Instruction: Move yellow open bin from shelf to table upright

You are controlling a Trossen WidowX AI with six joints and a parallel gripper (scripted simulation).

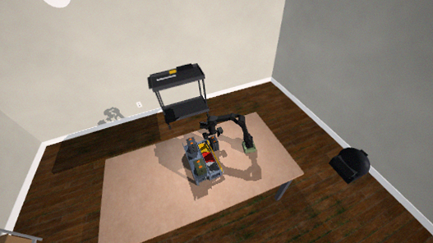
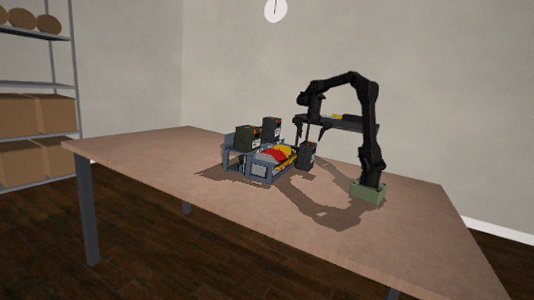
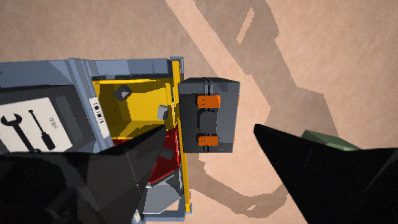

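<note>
Right now the black box is 12 cm below my hand. From my hand the other things lie so: yellow bar: 12 cm to the left, 12 cm below, 4 cm ahead; yellow open bin: 14 cm below, 13 cm ahead, 2 cm to the left; red bin: 14 cm below, 13 cm to the left, 12 cm ahead.
</note>
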